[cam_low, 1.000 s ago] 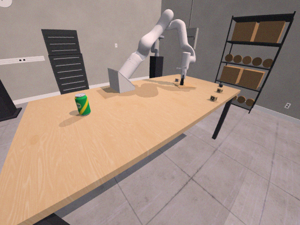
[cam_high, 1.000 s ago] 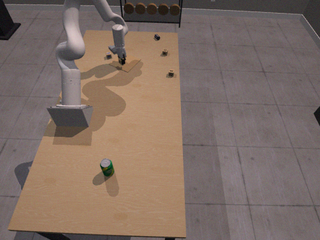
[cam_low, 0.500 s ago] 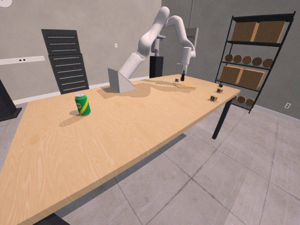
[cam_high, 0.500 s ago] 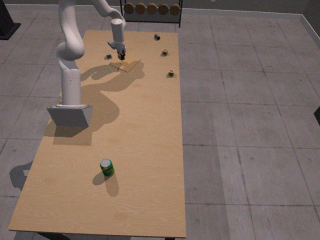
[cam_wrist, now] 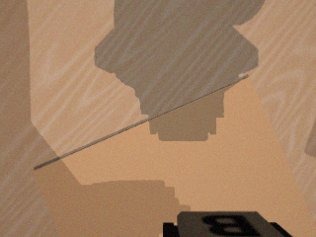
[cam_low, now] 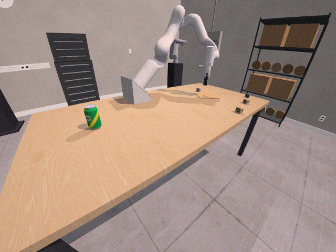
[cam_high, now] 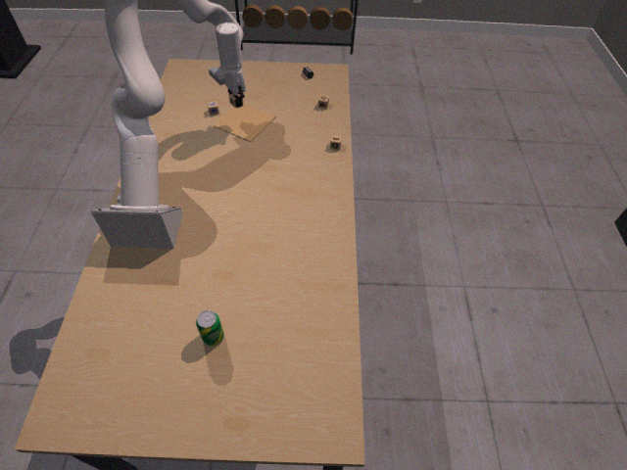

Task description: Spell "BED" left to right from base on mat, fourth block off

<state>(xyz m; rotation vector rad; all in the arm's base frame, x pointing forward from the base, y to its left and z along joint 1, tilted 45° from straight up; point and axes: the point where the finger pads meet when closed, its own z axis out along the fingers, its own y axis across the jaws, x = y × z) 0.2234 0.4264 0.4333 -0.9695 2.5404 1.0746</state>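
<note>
Now: the tan mat 12 cm below my hand, 2 cm to the left of it and 2 cm ahead of it. Round my hand: green can: 100 cm to the right, 10 cm ahead, 6 cm below; then wooden letter block: 36 cm ahead, 16 cm to the left, 10 cm below; then small dark object: 41 cm to the left, 27 cm ahead, 11 cm below.
</note>
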